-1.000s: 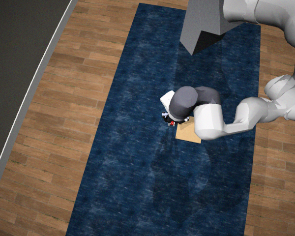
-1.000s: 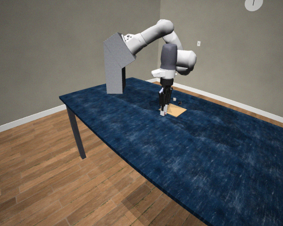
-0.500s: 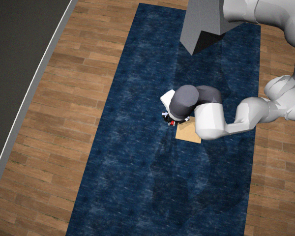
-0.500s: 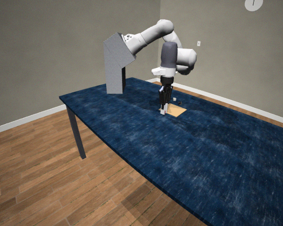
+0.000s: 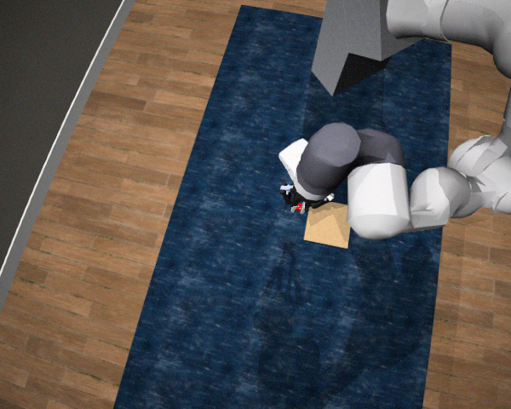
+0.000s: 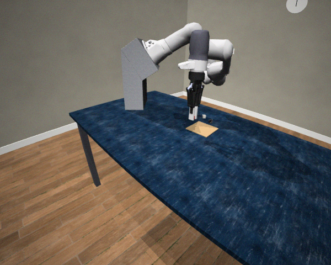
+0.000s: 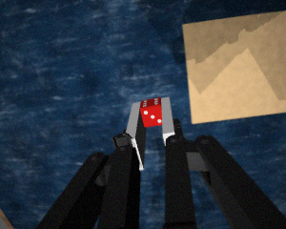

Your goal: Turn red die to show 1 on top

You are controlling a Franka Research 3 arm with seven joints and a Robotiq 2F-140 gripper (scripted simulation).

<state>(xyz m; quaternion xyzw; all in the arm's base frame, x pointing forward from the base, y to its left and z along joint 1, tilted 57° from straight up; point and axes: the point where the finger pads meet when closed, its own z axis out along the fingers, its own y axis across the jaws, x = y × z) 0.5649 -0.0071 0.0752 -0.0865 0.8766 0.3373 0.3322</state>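
Now: hand 130 mm above the tan mat, 100 mm to the right of it and 50 mm past it. Round my hand: white die (200 mm to the left, 180 mm behind, 120 mm below); then black die (200 mm to the left, 120 mm below, 100 mm behind); then red die (30 mm below).
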